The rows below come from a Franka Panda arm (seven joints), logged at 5 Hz.
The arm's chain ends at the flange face. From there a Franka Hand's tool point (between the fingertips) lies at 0.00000 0.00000 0.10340 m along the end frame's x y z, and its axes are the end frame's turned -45 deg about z.
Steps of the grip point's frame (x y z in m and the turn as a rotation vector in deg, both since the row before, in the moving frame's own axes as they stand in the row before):
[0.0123, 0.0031, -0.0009, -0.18, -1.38, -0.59]
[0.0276, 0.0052, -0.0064, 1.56, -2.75, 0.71]
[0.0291, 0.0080, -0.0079, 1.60, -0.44, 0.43]
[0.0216, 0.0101, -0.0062, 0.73, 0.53, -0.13]
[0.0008, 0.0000, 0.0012, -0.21, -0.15, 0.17]
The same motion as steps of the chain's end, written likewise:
[0.0124, -0.0085, -0.0009, -1.10, -0.85, -0.59]
[0.0287, -0.0173, -0.0062, -0.84, -3.05, 0.71]
[0.0288, -0.0134, -0.0079, 0.82, -1.44, 0.43]
[0.0227, -0.0065, -0.0062, 0.89, -0.14, -0.13]
[0.0005, -0.0010, 0.0012, -0.25, 0.04, 0.17]

